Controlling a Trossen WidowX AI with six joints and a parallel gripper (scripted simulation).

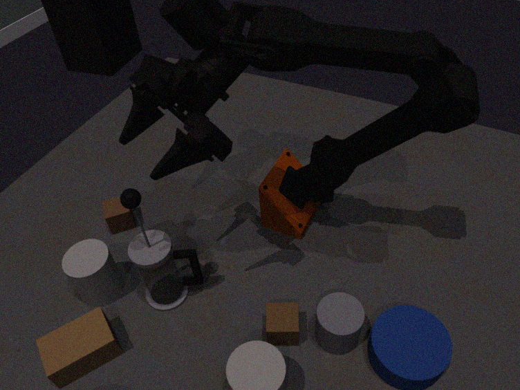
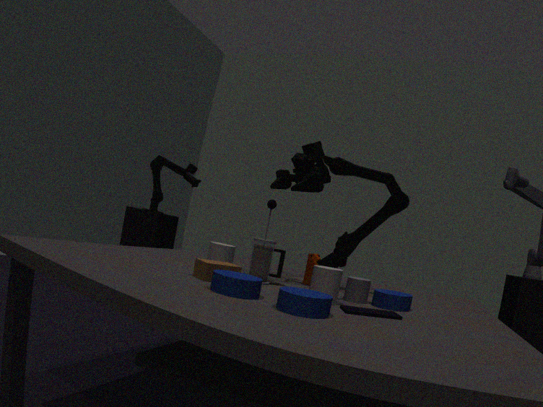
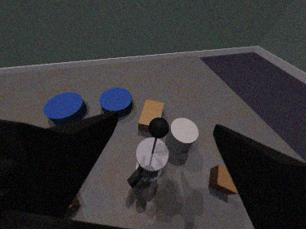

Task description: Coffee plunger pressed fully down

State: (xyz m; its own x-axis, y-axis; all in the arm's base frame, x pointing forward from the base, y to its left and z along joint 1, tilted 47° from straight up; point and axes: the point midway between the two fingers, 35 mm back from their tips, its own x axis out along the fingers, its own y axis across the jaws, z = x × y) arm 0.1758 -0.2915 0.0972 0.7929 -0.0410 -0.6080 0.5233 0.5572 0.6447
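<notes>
Now: the coffee press 2 cm ahead of my gripper tip and 18 cm below it.
</notes>
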